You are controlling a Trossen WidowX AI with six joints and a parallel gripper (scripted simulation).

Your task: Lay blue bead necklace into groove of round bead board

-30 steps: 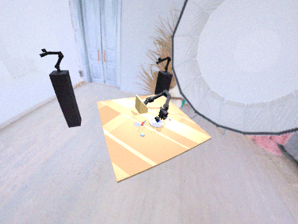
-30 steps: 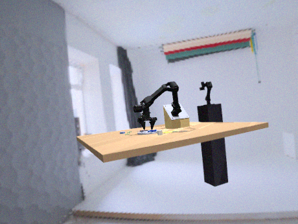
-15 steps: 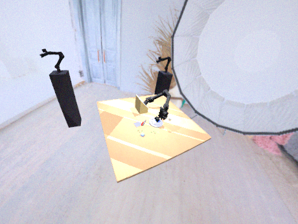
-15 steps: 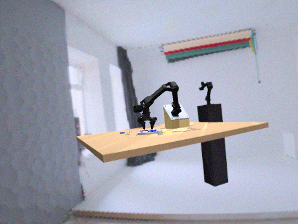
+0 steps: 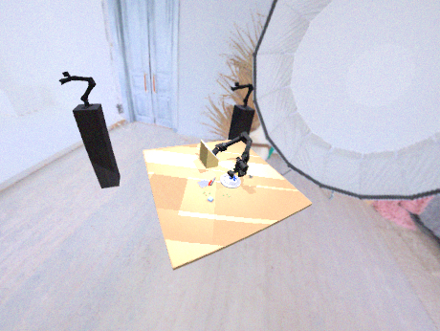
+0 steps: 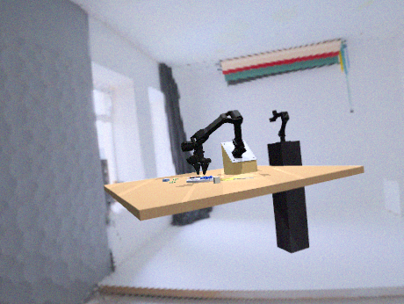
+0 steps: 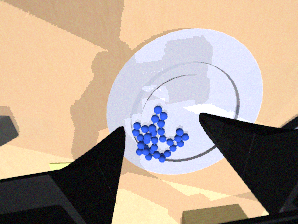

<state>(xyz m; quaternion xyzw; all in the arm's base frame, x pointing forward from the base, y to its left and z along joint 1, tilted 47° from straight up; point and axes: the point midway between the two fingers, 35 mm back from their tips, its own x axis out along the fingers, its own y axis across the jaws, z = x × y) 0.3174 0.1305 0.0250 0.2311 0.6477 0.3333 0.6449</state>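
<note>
Right now my gripper tip is 4 cm to the left of the round bead board, 3 cm above it and 1 cm past it. The rest, counted from my gripper tip: yellow flat piece 14 cm behind, 12 cm to the left, 4 cm below; then red-and-grey object 22 cm to the right, 4 cm behind, 3 cm below; then white cylinder 20 cm to the left, 2 cm below, 1 cm behind.
</note>
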